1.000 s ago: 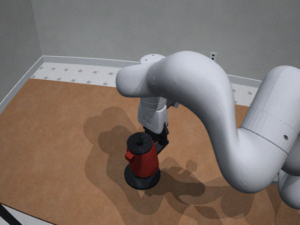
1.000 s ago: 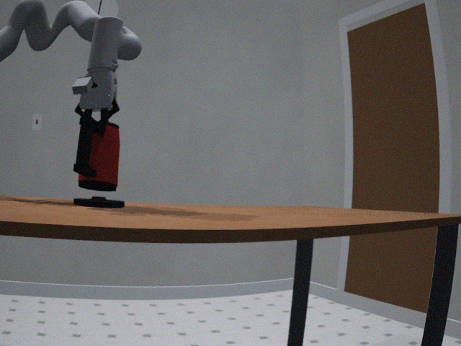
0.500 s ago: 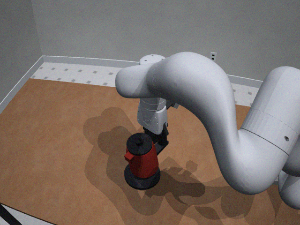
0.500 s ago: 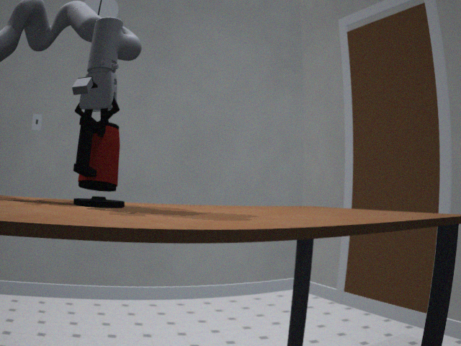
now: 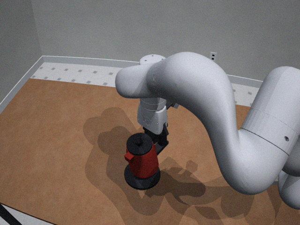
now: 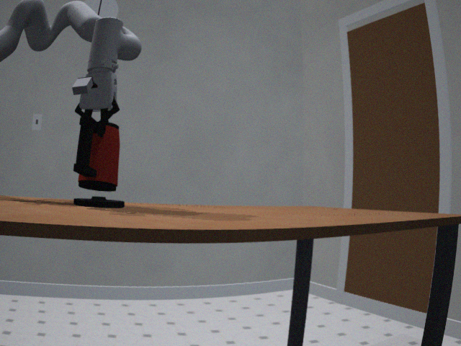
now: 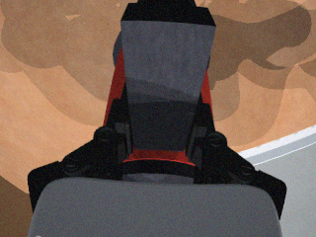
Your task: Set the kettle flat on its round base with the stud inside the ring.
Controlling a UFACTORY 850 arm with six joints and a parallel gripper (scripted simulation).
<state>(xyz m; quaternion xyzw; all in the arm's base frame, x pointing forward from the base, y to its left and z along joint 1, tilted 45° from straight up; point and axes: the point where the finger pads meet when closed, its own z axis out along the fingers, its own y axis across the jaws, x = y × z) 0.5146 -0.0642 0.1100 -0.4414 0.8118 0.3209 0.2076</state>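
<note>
Now: the red kettle 1 cm ahead of my hand, 2 cm to the left of it and 6 cm below it. The rest, counted from my hand: black round base (3 cm ahead, 5 cm to the left, 19 cm below).
</note>
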